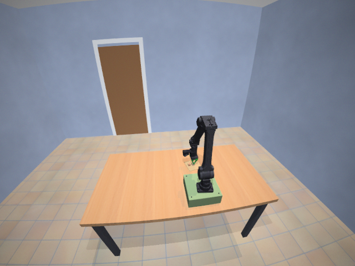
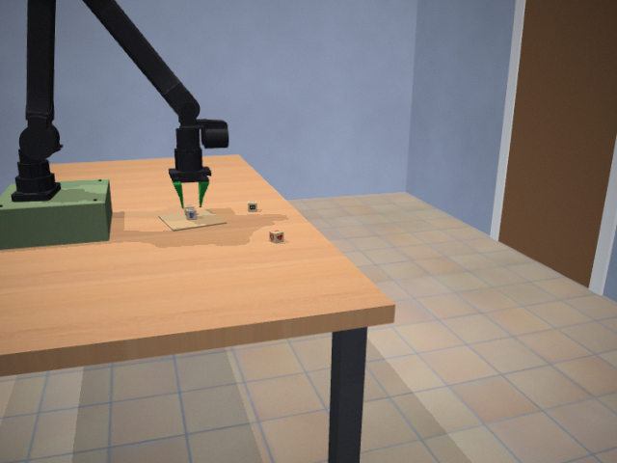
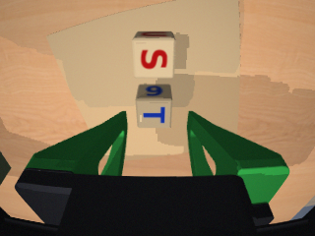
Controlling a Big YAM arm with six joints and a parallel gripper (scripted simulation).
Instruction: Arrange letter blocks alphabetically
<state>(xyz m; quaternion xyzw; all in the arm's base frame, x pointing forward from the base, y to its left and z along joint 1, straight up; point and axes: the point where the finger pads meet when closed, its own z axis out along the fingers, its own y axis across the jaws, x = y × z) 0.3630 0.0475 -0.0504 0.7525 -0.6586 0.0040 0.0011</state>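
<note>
Right now my hand is 4 cm above the tan mat.
</note>
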